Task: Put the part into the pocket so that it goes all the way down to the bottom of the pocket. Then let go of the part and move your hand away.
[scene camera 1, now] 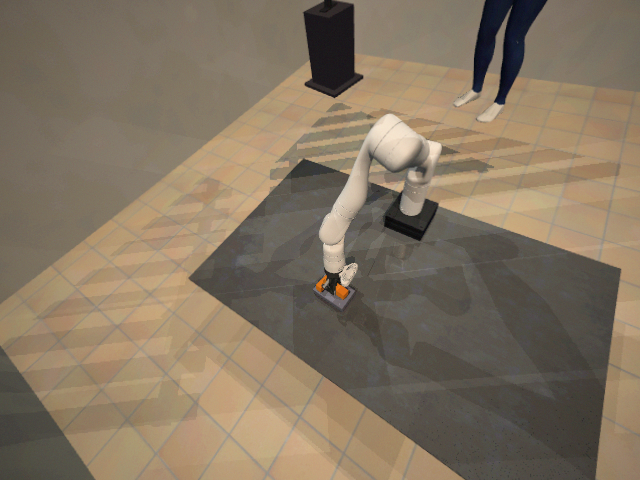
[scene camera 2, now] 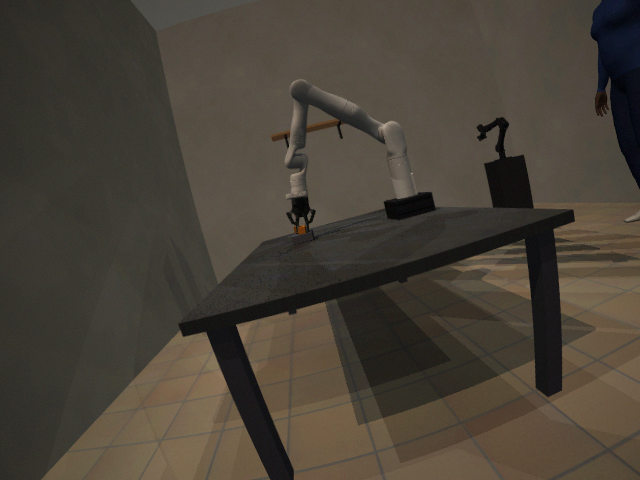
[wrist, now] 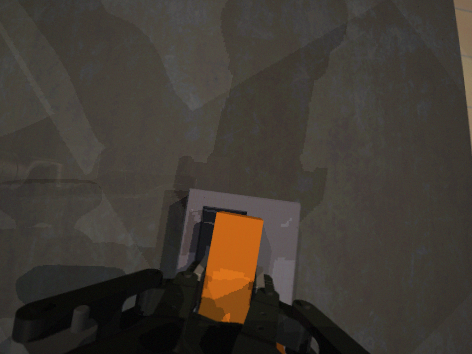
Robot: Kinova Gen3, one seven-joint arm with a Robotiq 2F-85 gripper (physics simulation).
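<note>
An orange part is held between the fingers of my gripper, which is shut on its sides. The part stands over the grey block, its top above the block's top face. In the wrist view, the dark pocket opening shows along the part's left side and in a thin strip beyond its far end; the part sits toward the right of the opening. Its underside and the pocket floor are hidden, so its depth cannot be told.
The block rests on the dark table, not far from its edge. The arm's black base stands farther back on the table. A dark pedestal and a person are beyond the table.
</note>
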